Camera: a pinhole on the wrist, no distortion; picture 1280 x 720 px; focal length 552.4 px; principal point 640.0 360.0 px. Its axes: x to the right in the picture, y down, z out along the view. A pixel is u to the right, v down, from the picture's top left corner.
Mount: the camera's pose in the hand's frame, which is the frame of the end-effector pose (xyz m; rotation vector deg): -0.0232 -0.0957 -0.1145 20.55 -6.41 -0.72
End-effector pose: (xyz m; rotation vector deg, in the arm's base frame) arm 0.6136 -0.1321 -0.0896 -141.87 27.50 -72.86
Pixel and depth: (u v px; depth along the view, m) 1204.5 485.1 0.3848
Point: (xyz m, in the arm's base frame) 1.0756 -0.0883 0.0353
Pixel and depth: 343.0 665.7 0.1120
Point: 0.5763 -0.0232 -0.1295
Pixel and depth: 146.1 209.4 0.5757
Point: 0.6057 0.5460 -0.5099
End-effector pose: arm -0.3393 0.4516 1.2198 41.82 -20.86 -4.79
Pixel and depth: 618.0 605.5 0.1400
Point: -0.3898 0.3728 1.1745
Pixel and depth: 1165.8 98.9 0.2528
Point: -0.1845 0.1211 1.1452
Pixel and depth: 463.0 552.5 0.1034
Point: -0.3945 0.3988 1.1288
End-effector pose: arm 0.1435 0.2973 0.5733 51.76 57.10 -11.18
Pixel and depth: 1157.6 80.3 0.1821
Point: 0.1086 0.1390 0.3398
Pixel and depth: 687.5 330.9 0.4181
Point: 0.1596 -0.0767 0.5120
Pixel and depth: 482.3 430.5 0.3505
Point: 0.1009 -0.0110 0.6526
